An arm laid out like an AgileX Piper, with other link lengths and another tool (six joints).
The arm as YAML. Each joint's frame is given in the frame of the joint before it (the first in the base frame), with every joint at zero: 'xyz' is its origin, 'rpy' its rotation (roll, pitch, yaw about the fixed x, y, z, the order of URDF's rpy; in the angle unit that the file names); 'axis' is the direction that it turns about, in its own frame. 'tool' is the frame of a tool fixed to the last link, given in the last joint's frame.
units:
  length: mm
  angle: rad
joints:
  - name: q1
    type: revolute
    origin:
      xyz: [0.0, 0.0, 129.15]
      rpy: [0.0, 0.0, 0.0]
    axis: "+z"
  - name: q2
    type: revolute
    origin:
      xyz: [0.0, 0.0, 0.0]
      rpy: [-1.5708, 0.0, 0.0]
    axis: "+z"
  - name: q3
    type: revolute
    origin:
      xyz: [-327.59, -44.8, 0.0]
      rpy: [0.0, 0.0, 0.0]
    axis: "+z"
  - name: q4
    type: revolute
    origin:
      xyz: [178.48, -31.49, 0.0]
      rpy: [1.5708, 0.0, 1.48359]
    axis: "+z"
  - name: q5
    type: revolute
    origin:
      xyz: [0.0, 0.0, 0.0]
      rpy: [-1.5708, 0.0, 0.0]
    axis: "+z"
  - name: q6
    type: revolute
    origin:
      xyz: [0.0, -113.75, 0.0]
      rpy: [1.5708, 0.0, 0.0]
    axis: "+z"
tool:
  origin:
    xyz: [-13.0, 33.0, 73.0]
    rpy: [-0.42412, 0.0, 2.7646]
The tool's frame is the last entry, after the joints.
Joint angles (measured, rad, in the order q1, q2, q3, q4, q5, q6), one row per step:
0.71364 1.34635 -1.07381 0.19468 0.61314 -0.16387
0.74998 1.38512 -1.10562 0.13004 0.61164 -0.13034
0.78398 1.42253 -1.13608 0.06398 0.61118 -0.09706
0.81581 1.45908 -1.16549 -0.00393 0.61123 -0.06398
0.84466 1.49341 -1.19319 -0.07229 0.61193 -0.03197
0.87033 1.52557 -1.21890 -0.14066 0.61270 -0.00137
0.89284 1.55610 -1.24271 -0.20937 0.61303 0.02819
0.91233 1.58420 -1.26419 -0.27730 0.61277 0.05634
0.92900 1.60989 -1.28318 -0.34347 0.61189 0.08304
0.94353 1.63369 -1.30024 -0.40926 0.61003 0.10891
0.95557 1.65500 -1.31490 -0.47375 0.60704 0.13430
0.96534 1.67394 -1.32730 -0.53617 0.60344 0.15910
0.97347 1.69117 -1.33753 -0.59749 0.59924 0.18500
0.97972 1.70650 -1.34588 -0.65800 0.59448 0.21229
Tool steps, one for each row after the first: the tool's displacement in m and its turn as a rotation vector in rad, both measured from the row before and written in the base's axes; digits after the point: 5 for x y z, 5 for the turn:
0.00493 0.01005 -0.00357 -0.03562 -0.02044 0.02440
0.00478 0.00972 -0.00383 -0.03587 -0.02298 0.02285
0.00484 0.00946 -0.00403 -0.03609 -0.02601 0.02146
0.00482 0.00880 -0.00390 -0.03529 -0.02878 0.01963
0.00493 0.00808 -0.00372 -0.03420 -0.03136 0.01780
0.00525 0.00744 -0.00355 -0.03313 -0.03378 0.01596
0.00537 0.00670 -0.00317 -0.03123 -0.03559 0.01446
0.00537 0.00600 -0.00280 -0.02905 -0.03626 0.01309
0.00543 0.00552 -0.00237 -0.02717 -0.03767 0.01252
0.00544 0.00488 -0.00183 -0.02449 -0.03809 0.01134
0.00534 0.00424 -0.00138 -0.02202 -0.03749 0.01015
0.00522 0.00380 -0.00110 -0.01968 -0.03648 0.00876
0.00521 0.00327 -0.00067 -0.01703 -0.03571 0.00709

